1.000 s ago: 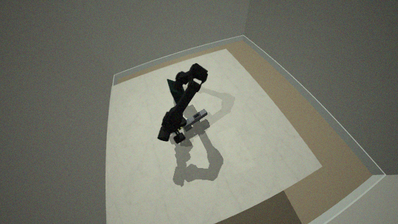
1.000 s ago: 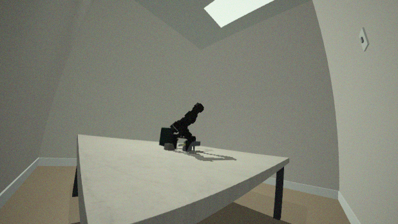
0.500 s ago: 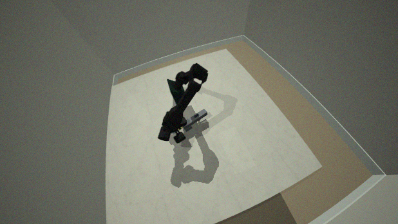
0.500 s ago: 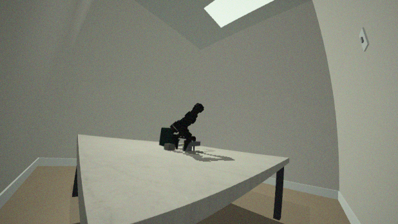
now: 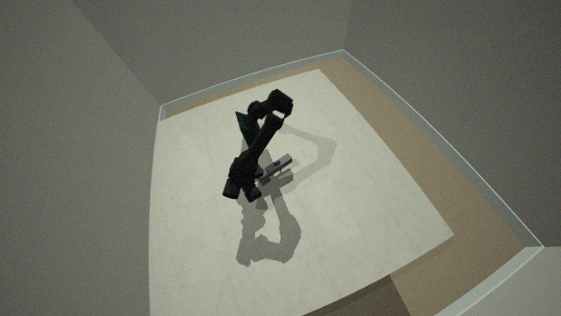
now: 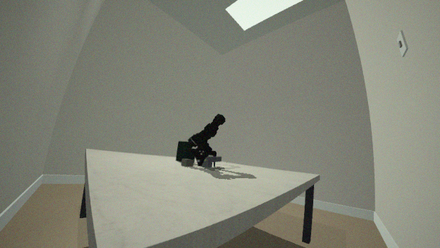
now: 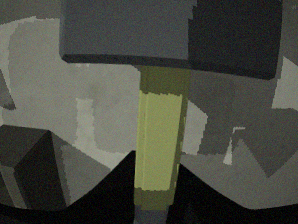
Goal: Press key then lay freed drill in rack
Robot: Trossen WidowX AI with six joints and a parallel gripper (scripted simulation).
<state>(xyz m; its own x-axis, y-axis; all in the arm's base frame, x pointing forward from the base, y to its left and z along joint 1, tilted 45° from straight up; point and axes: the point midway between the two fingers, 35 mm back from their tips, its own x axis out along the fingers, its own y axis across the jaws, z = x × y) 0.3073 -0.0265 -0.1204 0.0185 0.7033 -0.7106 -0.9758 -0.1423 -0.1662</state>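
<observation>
Now: the drill 4 cm to the left of my gripper tip, 4 cm above it and 1 cm behind it. Round my gripper tip: grey rack (7 cm behind, 4 cm to the right, 1 cm above); dark key (16 cm to the left, 4 cm behind, 4 cm above).
</observation>
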